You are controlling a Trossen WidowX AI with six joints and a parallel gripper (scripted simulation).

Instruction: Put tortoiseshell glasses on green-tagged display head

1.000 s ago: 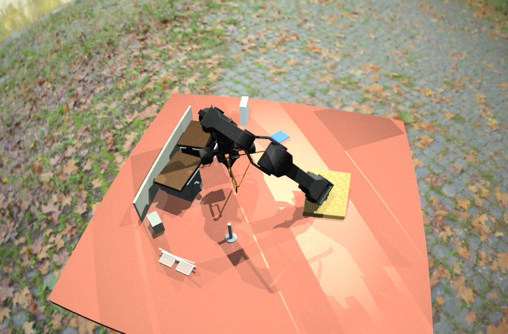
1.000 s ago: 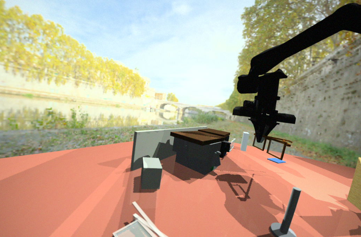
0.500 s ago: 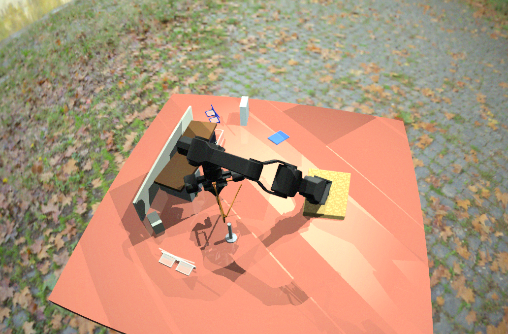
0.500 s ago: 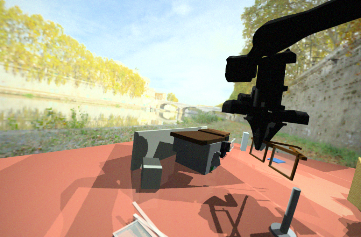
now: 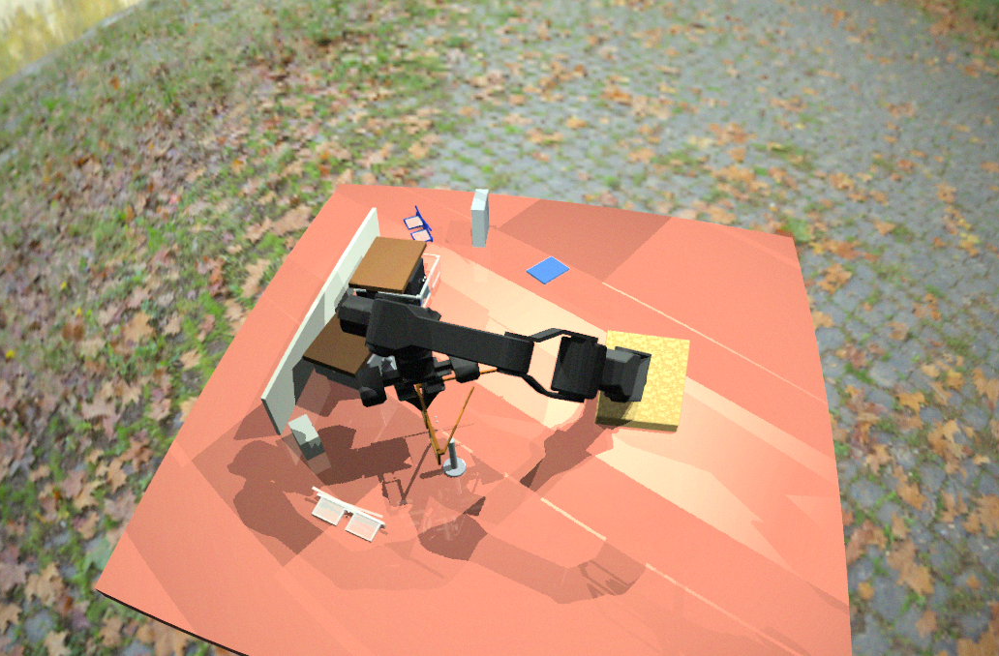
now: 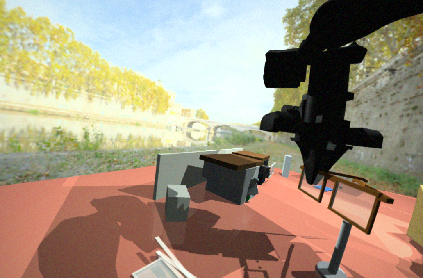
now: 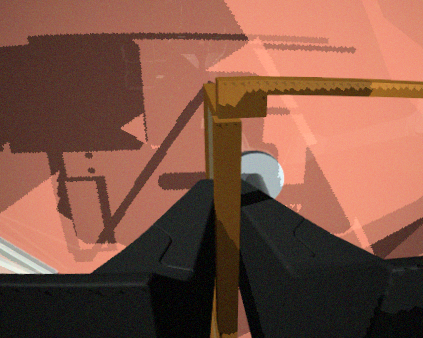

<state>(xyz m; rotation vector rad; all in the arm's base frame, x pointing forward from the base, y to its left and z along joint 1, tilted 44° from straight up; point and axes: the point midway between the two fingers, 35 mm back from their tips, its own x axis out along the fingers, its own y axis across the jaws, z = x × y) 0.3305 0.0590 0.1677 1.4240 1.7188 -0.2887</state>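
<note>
My gripper tip is now 9 cm above the grey peg stand, 5 cm past it and 3 cm to the right of it. Also, from my gripper tip: white panel (28 cm ahead, 27 cm to the right, 6 cm below); grey display head (16 cm ahead, 15 cm to the right, 6 cm below); white block (23 cm ahead, 9 cm below, 4 cm to the left).
</note>
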